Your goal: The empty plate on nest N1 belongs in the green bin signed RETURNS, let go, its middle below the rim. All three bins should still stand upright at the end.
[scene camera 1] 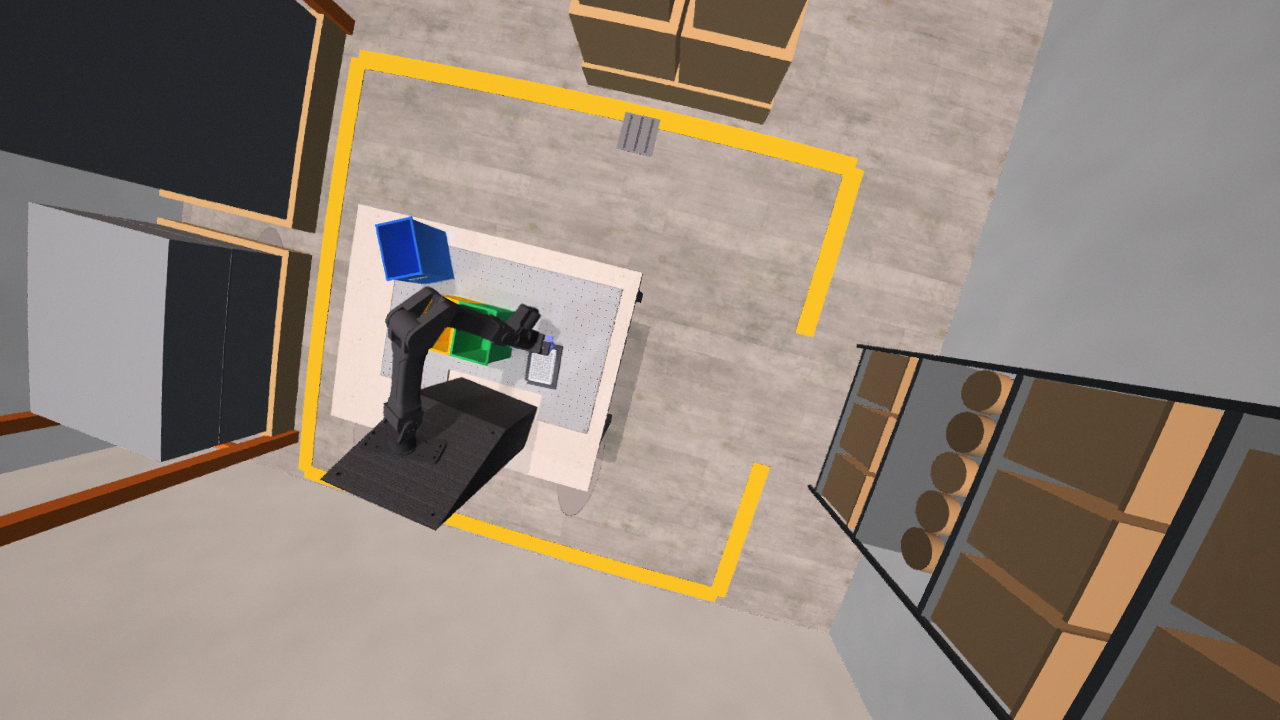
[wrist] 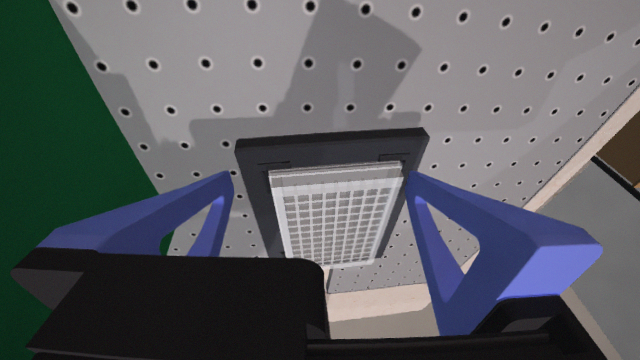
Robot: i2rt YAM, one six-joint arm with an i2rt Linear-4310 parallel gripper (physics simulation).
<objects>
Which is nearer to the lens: the green bin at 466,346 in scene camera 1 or the blue bin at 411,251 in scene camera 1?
The green bin.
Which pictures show the green bin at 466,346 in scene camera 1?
Scene camera 1 and the wrist view: all of them.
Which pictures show the gridded plate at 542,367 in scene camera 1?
Scene camera 1 and the wrist view: all of them.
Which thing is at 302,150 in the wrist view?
A dark nest.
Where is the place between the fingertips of my gripper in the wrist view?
319,180
</objects>
